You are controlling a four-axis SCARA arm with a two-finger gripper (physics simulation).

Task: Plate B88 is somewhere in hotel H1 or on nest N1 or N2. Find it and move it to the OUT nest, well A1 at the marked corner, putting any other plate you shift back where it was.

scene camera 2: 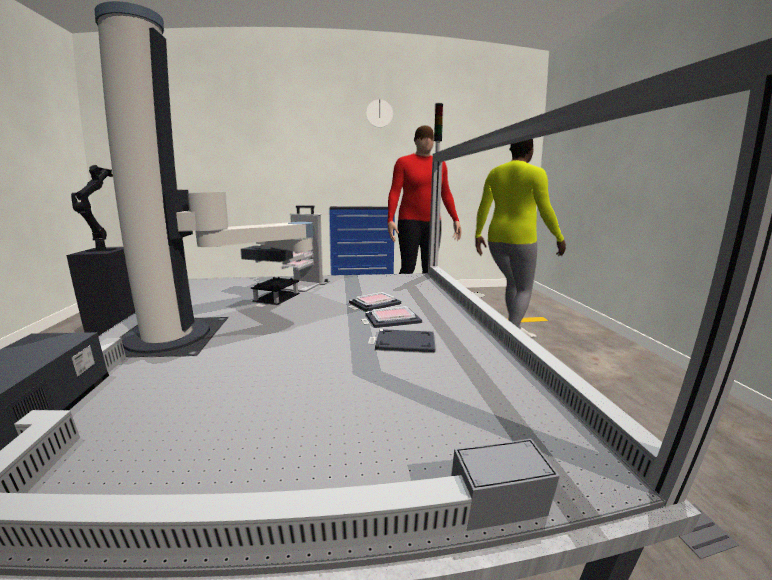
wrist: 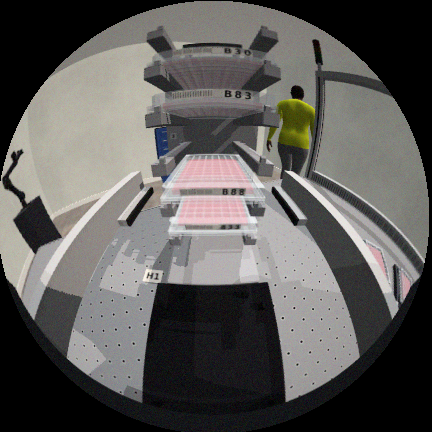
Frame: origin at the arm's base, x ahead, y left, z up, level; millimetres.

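Seen in the pictures: gripper, between the fingertips: (wrist: pixel 211 177); arm's base, origin of its link: (scene camera 2: pixel 168 338).
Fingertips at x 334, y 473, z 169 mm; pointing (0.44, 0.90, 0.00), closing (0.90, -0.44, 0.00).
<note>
Pixels of each thing's middle, then the offset from my fingertips to it.
- Plate B88, middle of its body: (wrist: pixel 212 169) 24 mm ahead, 49 mm left, 11 mm down
- hotel H1, middle of its body: (wrist: pixel 211 139) (scene camera 2: pixel 300 246) 36 mm ahead, 74 mm left, 22 mm up
- plate, middle of its body: (wrist: pixel 212 196) (scene camera 2: pixel 298 262) 24 mm ahead, 49 mm left, 47 mm down
- B30, middle of its body: (wrist: pixel 211 79) 24 mm ahead, 49 mm left, 95 mm up
- OUT nest, middle of its body: (scene camera 2: pixel 405 339) 389 mm ahead, 583 mm right, 148 mm down
- N2, middle of its body: (scene camera 2: pixel 393 316) 382 mm ahead, 394 mm right, 149 mm down
- grey box, middle of its body: (scene camera 2: pixel 501 482) 416 mm ahead, 1141 mm right, 119 mm down
Plate B88 (wrist: pixel 212 172), clear with pink wells, lies in hotel H1 (wrist: pixel 200 135) (scene camera 2: pixel 317 249), its label facing the wrist camera. A plate (wrist: pixel 212 212) whose label looks like B33 lies one level below. Plates B83 (wrist: pixel 210 96) and B30 (wrist: pixel 210 52) lie on higher levels, with a vacant level between B83 and B88. My gripper (wrist: pixel 211 177) (scene camera 2: pixel 298 260) is open and empty, facing the hotel, its fingers to the left and right of B88 in the wrist view. The OUT nest (scene camera 2: pixel 405 340) is dark and bare. Plates lie on nests N1 (scene camera 2: pixel 379 306) and N2 (scene camera 2: pixel 396 322).
A black raised stand (scene camera 2: pixel 274 286) (wrist: pixel 215 345) is below my gripper, in front of the hotel. A grey box (scene camera 2: pixel 505 480) sits at the table's near corner. A framed guard panel (scene camera 2: pixel 674 405) runs along the right side. Two people stand beyond the table.
</note>
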